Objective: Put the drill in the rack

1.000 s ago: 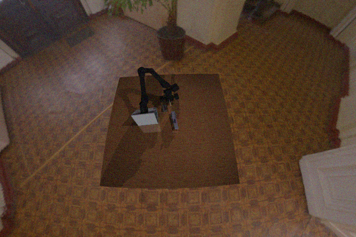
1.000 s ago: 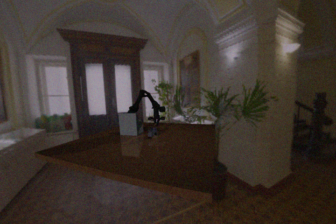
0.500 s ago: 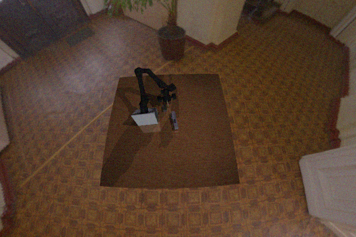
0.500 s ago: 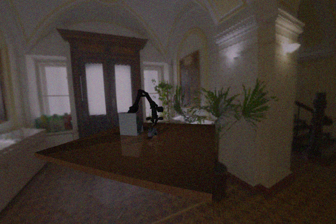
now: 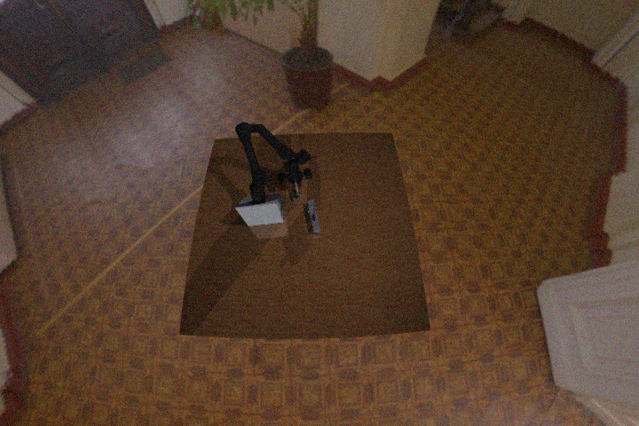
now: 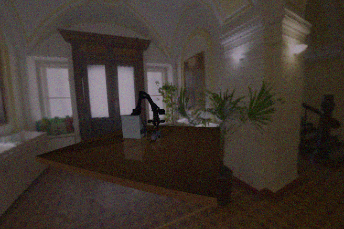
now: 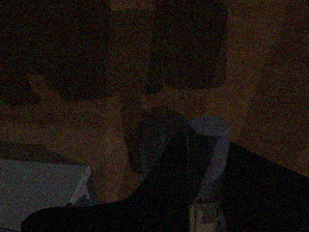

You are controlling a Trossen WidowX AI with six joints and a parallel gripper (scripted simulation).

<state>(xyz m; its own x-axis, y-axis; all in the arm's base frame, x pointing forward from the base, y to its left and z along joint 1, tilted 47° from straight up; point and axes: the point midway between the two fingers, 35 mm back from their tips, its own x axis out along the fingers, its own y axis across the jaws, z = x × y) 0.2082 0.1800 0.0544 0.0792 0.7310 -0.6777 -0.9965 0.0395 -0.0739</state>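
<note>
My gripper tip is now 1 cm past the grey rack, 5 cm to the left of it and 4 cm above it. From my gripper tip the other things lie so: sleeve fixture: 7 cm ahead, 21 cm to the right, 2 cm below.
</note>
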